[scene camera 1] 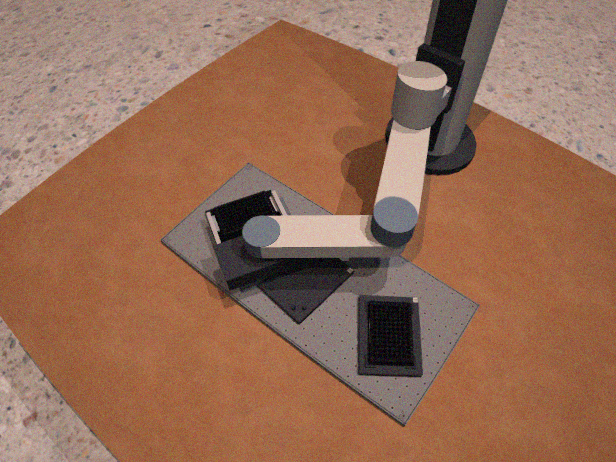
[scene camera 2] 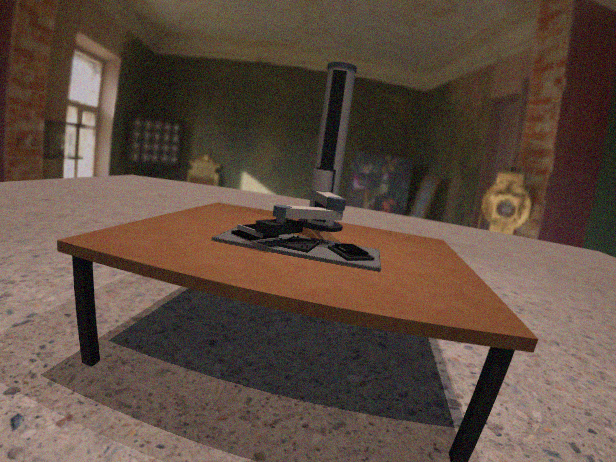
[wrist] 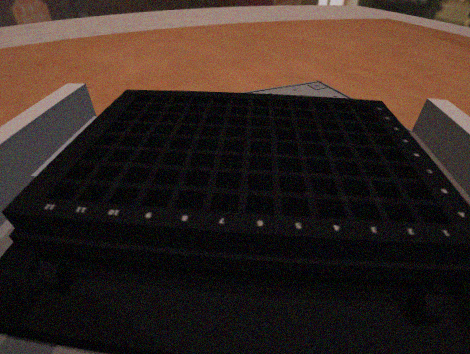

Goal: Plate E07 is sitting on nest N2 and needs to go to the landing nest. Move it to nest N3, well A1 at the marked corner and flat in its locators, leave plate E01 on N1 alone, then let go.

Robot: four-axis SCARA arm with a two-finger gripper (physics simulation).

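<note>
Plate E07, black with a grid of wells [scene camera 1: 243, 214] [scene camera 2: 246, 232] [wrist: 250, 160], is between the fingers of my gripper [scene camera 1: 245, 216] [wrist: 250, 109], at the far left of the deck. It looks level and a little above the dark nest N3 [wrist: 225, 312], whose two near locators show below it. Well A1 is at the plate's near right corner in the wrist view; N3's marked corner is hidden. Nest N2 [scene camera 1: 312, 295] [scene camera 2: 300, 243], in the middle, carries no plate. Plate E01 [scene camera 1: 391, 332] [scene camera 2: 351, 251] sits on nest N1 [scene camera 1: 362, 340] at the right.
The grey perforated board [scene camera 1: 450, 300] [wrist: 315, 90] lies on the orange-brown table [scene camera 1: 150, 350] [scene camera 2: 200, 272]. The arm's pale forearm [scene camera 1: 325, 231] [scene camera 2: 310, 213] crosses above part of N2. The arm's column [scene camera 1: 472, 75] [scene camera 2: 346, 125] stands at the back.
</note>
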